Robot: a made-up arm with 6 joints. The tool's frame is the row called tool.
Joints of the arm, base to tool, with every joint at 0 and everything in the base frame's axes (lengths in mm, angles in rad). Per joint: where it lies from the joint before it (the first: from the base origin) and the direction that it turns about. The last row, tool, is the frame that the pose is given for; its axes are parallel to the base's.
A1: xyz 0 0 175.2 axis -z
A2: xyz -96.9 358 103.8 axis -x
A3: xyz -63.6 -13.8 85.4 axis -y
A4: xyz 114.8 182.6 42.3 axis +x
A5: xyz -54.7 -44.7 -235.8 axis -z
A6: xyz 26.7 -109 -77.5 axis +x
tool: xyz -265.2 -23 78.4
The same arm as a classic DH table. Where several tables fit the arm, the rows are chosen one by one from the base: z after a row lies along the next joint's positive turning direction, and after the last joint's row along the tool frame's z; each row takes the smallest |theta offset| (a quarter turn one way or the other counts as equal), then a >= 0, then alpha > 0; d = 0 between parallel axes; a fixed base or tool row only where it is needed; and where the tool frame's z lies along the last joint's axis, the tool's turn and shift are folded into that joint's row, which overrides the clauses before.
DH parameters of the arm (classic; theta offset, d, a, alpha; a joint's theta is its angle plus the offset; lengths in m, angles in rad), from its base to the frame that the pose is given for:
base (fixed): 0.0000 0.0000 0.0000 3.1416
A1: -1.5708 -0.2790 0.3580 1.5708
A2: -1.5708 0.1605 0.0854 1.5708
A3: 0.0000 -0.1688 0.0423 1.5708
A4: 1.5708 0.0601 0.0447 -1.5708
A5: 0.0000 0.3133 0.1090 1.5708
A6: 0.0000 -0.2385 0.0230 1.5708
tool (fixed): 1.5708 0.0784 0.0000 0.0000

